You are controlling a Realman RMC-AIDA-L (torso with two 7-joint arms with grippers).
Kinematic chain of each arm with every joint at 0, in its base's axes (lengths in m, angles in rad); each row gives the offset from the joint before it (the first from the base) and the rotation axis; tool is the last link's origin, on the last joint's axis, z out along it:
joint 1: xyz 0 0 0.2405 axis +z
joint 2: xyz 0 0 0 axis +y
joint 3: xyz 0 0 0.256 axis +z
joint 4: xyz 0 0 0 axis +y
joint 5: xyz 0 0 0.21 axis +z
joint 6: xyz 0 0 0 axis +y
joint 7: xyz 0 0 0.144 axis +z
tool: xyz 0 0 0
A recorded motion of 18 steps. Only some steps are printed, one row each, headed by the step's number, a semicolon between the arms.
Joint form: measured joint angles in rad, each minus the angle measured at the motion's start. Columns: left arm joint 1, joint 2, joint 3, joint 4, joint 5, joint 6, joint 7; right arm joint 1, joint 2, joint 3, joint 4, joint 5, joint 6, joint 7.
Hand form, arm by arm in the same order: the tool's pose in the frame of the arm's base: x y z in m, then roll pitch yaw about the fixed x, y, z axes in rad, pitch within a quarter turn. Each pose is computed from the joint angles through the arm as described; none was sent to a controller.
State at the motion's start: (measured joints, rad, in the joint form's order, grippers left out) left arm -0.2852 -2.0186 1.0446 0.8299 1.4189 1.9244 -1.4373; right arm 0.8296 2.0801 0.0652 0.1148 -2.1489 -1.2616 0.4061
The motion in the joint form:
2: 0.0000 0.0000 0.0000 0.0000 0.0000 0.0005 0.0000; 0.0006 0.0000 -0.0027 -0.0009 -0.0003 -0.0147 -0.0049
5: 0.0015 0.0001 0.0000 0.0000 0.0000 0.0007 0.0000; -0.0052 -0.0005 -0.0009 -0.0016 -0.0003 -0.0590 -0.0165
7: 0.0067 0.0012 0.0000 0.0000 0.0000 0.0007 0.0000; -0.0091 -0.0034 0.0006 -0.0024 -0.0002 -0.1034 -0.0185
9: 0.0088 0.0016 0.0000 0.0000 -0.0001 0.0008 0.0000; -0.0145 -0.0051 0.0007 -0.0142 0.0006 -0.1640 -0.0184
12: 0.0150 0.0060 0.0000 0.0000 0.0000 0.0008 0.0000; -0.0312 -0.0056 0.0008 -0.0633 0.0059 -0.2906 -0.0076
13: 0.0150 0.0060 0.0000 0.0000 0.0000 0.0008 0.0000; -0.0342 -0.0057 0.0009 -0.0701 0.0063 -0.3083 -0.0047
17: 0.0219 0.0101 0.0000 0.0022 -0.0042 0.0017 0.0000; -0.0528 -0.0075 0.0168 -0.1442 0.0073 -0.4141 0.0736
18: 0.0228 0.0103 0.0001 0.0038 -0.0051 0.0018 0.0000; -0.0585 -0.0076 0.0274 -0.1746 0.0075 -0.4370 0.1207
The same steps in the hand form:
2: -0.2304 0.2563 0.0451 2.9954 -0.8560 0.3517; 0.1718 0.3681 -0.0860 -2.4246 0.7538 0.2181
5: -0.2308 0.2559 0.0451 2.9953 -0.8559 0.3532; 0.1693 0.3645 -0.0826 -2.4046 0.7765 0.2630
7: -0.2324 0.2548 0.0454 2.9963 -0.8551 0.3576; 0.1668 0.3616 -0.0781 -2.3874 0.8029 0.3030
9: -0.2330 0.2543 0.0455 2.9966 -0.8549 0.3594; 0.1648 0.3582 -0.0713 -2.3592 0.8316 0.3604
12: -0.2354 0.2531 0.0468 3.0005 -0.8512 0.3627; 0.1660 0.3518 -0.0543 -2.2856 0.8747 0.4812
13: -0.2354 0.2531 0.0468 3.0005 -0.8512 0.3627; 0.1664 0.3506 -0.0519 -2.2763 0.8810 0.4967
17: -0.2372 0.2519 0.0487 3.0068 -0.8517 0.3622; 0.1739 0.3476 -0.0314 -2.2389 0.9324 0.5451
18: -0.2372 0.2518 0.0490 3.0085 -0.8520 0.3604; 0.1778 0.3482 -0.0243 -2.2428 0.9541 0.5297

